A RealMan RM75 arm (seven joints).
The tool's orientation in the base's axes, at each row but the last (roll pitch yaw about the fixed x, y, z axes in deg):
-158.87 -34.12 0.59
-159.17 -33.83 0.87
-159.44 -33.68 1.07
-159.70 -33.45 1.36
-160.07 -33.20 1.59
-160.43 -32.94 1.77
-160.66 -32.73 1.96
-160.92 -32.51 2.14
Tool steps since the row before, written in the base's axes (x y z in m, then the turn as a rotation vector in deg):
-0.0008 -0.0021 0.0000 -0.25 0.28 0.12
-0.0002 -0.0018 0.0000 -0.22 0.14 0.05
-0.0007 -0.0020 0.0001 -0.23 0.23 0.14
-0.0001 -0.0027 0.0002 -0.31 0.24 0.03
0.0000 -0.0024 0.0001 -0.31 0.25 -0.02
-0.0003 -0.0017 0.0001 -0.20 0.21 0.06
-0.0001 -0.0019 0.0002 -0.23 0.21 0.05
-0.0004 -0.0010 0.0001 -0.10 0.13 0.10
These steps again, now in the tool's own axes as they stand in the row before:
-0.0007 0.0018 -0.0012 -0.14 -0.35 -0.12
-0.0002 0.0016 -0.0008 -0.15 -0.19 -0.10
-0.0006 0.0017 -0.0012 -0.11 -0.30 -0.14
0.0000 0.0024 -0.0012 -0.24 -0.30 -0.09
0.0000 0.0022 -0.0009 -0.26 -0.29 -0.05
-0.0002 0.0015 -0.0008 -0.13 -0.26 -0.07
0.0000 0.0017 -0.0009 -0.16 -0.26 -0.08
-0.0003 0.0008 -0.0006 -0.03 -0.17 -0.08

